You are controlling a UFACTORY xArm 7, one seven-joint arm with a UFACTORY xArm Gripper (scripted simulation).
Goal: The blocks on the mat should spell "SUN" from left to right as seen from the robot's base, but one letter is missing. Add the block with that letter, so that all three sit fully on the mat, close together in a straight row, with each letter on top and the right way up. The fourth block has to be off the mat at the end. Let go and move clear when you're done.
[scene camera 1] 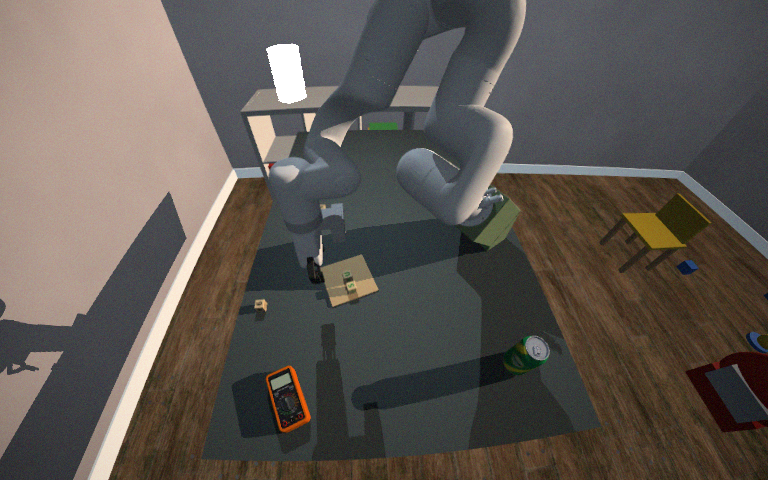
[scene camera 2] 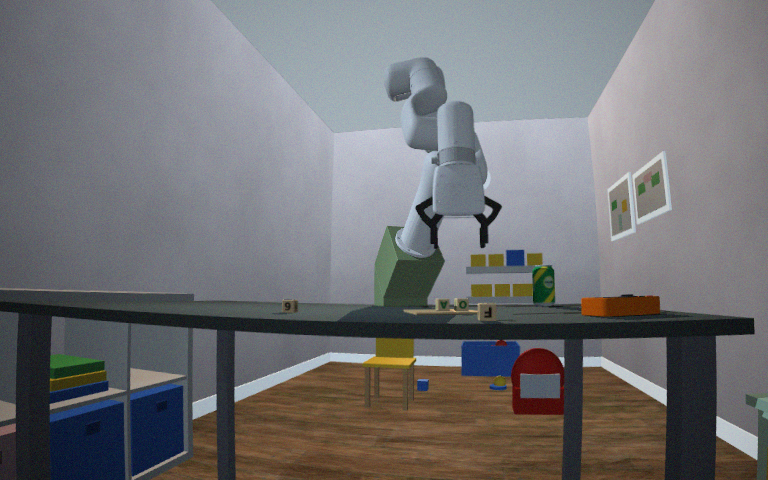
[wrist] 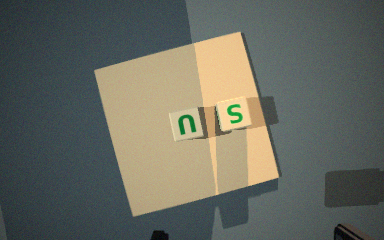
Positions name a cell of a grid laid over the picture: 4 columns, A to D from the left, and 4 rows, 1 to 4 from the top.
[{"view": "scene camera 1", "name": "multimeter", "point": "B4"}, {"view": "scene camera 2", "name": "my gripper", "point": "C3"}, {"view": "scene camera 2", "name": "multimeter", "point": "D3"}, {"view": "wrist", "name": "letter block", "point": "B3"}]
